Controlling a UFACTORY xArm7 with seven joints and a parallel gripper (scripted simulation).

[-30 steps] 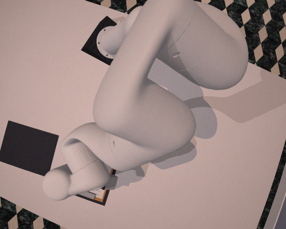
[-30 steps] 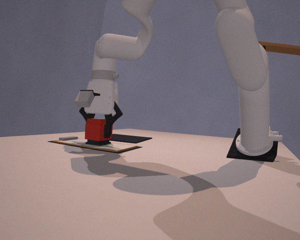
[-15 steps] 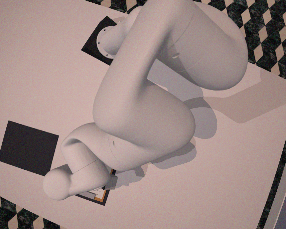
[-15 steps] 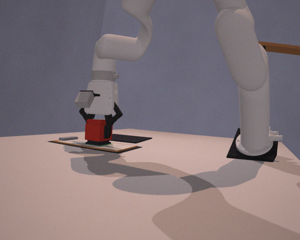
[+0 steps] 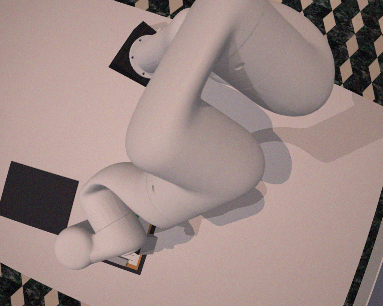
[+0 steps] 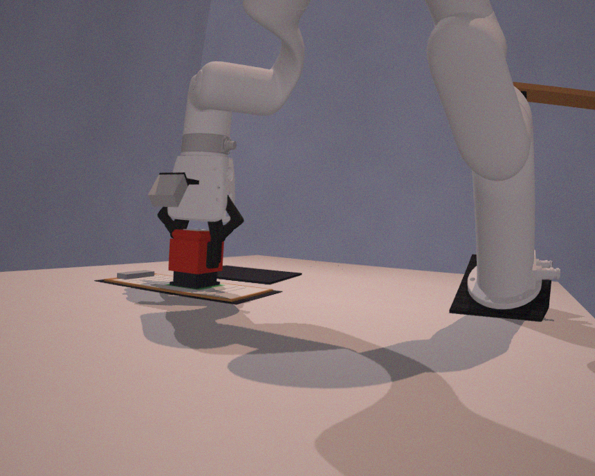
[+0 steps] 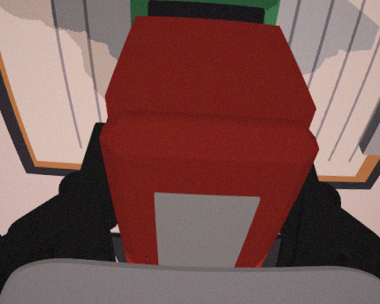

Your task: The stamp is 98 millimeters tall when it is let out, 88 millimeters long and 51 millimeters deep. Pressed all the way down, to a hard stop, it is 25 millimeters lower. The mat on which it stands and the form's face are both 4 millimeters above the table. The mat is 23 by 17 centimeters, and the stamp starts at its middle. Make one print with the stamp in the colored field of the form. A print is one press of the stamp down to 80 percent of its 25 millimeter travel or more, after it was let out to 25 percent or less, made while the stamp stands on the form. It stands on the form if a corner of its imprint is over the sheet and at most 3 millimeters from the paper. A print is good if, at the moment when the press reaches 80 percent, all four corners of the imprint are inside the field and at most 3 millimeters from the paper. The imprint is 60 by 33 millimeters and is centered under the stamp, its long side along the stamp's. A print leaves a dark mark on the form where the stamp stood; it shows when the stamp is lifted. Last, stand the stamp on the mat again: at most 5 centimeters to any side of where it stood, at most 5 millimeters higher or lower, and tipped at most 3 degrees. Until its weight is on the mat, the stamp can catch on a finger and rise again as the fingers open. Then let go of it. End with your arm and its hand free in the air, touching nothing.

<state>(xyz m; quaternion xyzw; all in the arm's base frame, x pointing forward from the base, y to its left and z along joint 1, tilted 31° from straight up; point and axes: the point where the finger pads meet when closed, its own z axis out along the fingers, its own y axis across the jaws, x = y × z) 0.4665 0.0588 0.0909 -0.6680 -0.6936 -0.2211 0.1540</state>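
The black stamp foot lies 3 cm below my hand. The rest, counted from my hand: dark mat: 4 cm ahead, 26 cm to the right, 5 cm below; then clipboard: 2 cm ahead, 1 cm to the left, 5 cm below; then red stamp: 1 cm below.
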